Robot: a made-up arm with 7 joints.
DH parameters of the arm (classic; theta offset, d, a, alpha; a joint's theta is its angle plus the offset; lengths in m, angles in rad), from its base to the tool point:
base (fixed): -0.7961 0 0.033 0
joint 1: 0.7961 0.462 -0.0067 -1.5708
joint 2: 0 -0.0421 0.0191 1.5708
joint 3: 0 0.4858 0.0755 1.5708
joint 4: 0 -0.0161 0.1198 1.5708
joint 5: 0 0.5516 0.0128 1.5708
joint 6: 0 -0.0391 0.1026 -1.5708
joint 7: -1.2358 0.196 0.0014 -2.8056
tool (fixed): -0.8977 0.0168 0 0
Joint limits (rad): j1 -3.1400..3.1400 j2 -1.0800..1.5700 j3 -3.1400..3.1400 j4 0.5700..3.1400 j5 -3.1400..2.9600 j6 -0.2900..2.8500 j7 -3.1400..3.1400
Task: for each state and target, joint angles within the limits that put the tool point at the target. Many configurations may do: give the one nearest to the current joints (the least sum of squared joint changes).
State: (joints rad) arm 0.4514 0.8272 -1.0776 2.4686 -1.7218 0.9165 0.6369
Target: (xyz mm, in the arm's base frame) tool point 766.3 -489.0 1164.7
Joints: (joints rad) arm 0.4039 0.5561 -1.3096 1.9230 -1.4997 1.4193 0.6423
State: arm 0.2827 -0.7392 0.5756 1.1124 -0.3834 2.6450 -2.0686
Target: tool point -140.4 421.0 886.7
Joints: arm 0.2090 -0.8146 1.2286 1.3816 -0.2430 2.2895 -2.0612
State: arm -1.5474 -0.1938 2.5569 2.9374 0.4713 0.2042 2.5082
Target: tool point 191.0 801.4 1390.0
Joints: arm -1.5992 -0.5711 2.5899 2.6772 0.4950 0.2694 2.5089
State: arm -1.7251 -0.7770 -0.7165 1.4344 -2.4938 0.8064 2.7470
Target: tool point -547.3 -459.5 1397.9
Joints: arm -1.6532 -0.0686 -0.7716 1.8999 -2.4896 0.7968 2.7371
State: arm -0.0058 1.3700 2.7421 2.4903 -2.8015 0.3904 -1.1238
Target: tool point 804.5 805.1 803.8
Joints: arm 0.4783 1.5700 2.1669 2.3664 -2.8612 0.3430 -1.1295
